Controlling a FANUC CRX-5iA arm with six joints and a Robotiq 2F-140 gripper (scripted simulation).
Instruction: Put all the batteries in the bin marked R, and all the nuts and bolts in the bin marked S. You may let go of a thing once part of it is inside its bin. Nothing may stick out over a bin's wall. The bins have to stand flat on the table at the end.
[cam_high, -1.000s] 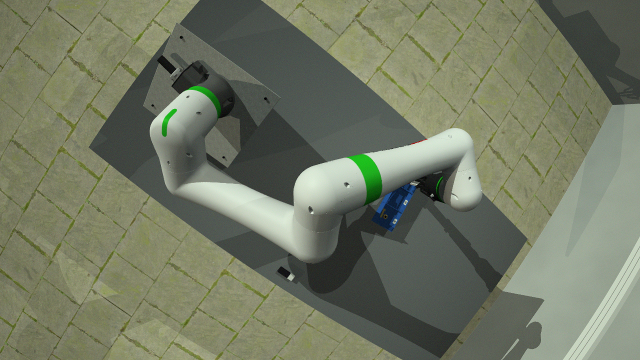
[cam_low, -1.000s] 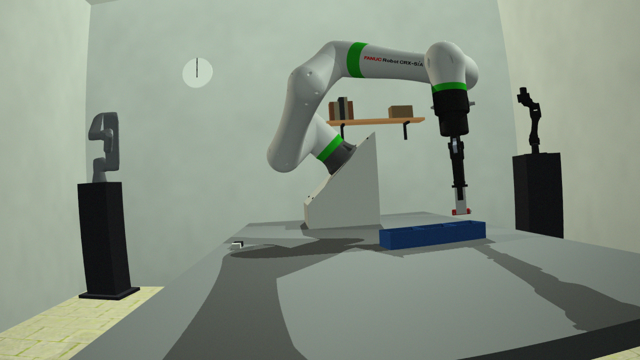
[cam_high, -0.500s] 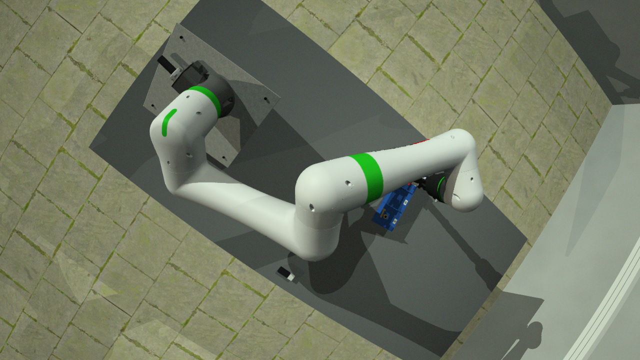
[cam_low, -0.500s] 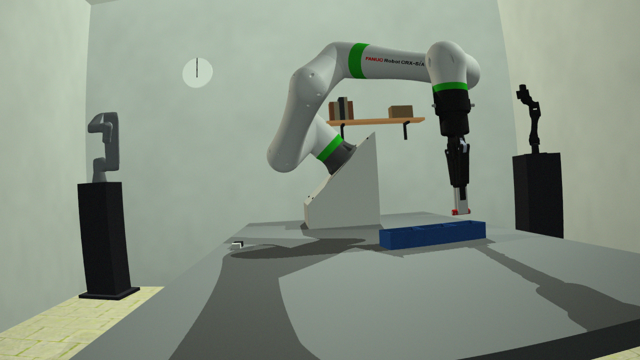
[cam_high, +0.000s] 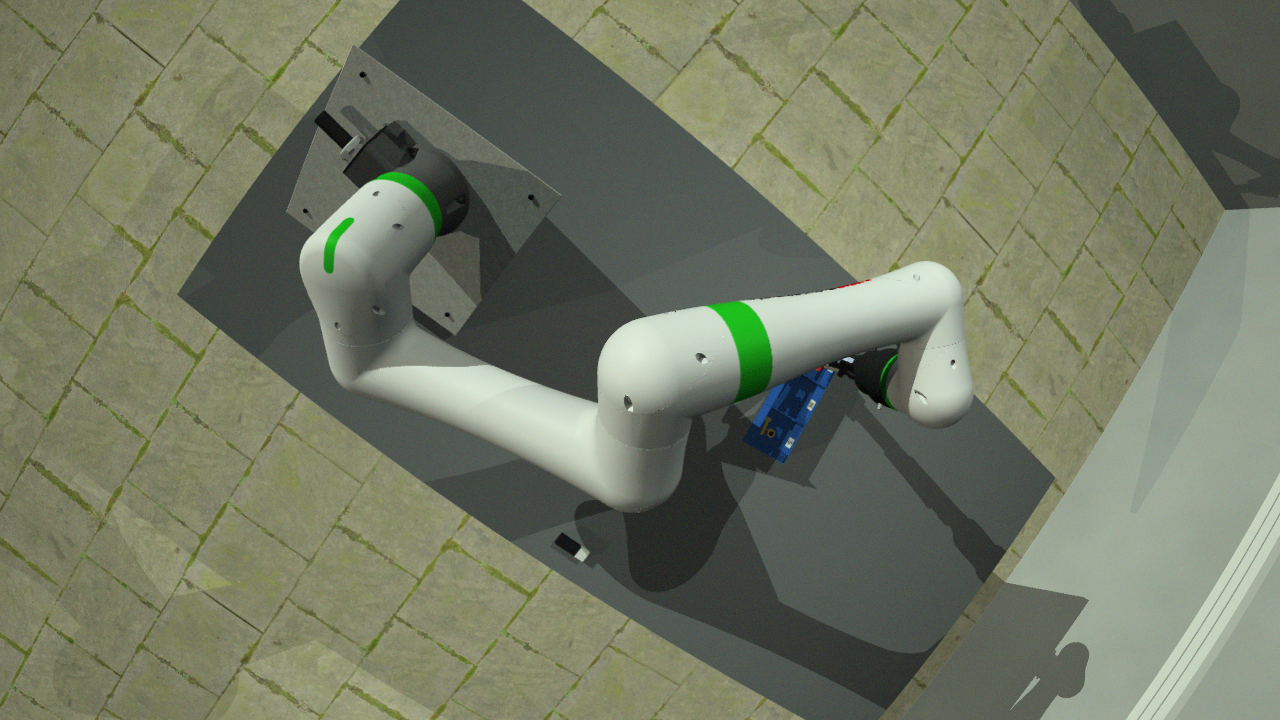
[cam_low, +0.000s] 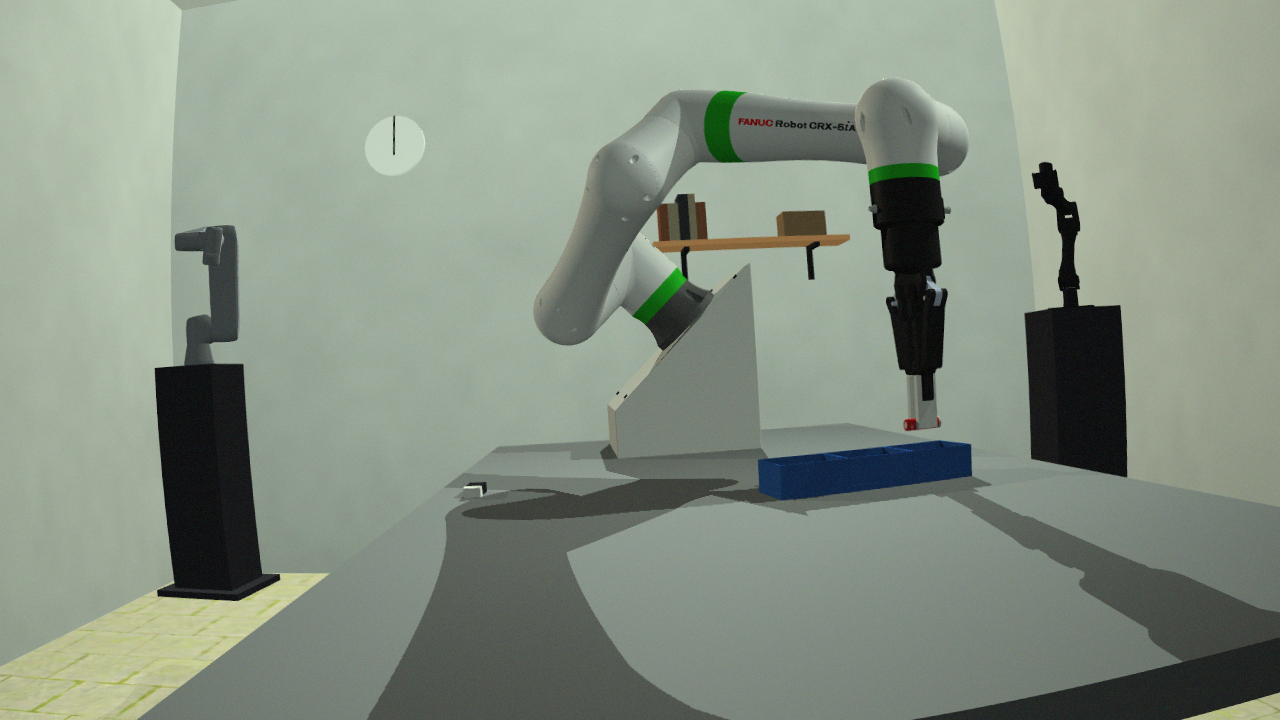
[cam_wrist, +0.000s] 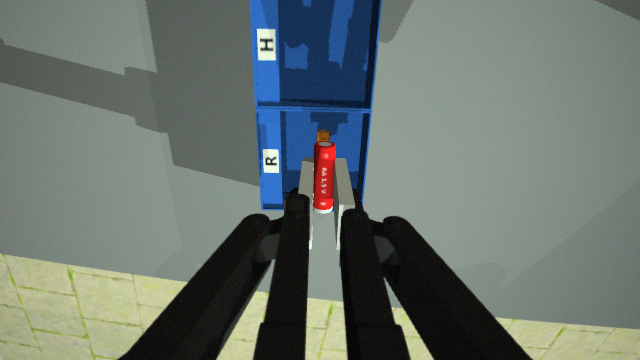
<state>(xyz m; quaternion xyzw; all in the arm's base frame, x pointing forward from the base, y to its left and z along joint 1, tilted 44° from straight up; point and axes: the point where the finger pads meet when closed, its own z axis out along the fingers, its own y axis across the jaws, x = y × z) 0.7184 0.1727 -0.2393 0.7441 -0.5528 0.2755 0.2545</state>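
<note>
Right now my hand is 8 cm above the orange battery. From my hand the other things lie so: red battery 3 cm below; yellow bolt 2 cm ahead, 16 cm to the right, 8 cm below; blue three-compartment bin 3 cm ahead, 8 cm to the right, 7 cm below.
</note>
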